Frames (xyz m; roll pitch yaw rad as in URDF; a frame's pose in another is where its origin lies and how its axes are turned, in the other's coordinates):
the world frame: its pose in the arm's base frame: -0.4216 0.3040 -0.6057 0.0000 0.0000 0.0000
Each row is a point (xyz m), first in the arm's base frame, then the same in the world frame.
Working: the arm's base frame: its pose in the world frame: 0.4216 -0.3040 0.6057 0.0000 0.0000 0.0000

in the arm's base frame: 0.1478 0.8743 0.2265
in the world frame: 0.5694 0.5703 0.8322
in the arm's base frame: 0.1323 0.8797 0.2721
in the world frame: 0.5539 0.5757 0.8778
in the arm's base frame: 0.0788 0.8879 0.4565
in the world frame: 0.5004 0.5839 1.0622
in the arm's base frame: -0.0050 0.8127 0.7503
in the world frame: 0.4166 0.5087 1.3560
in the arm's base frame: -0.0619 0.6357 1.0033
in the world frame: 0.3597 0.3317 1.6090
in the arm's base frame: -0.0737 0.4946 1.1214
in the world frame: 0.3479 0.1906 1.7271
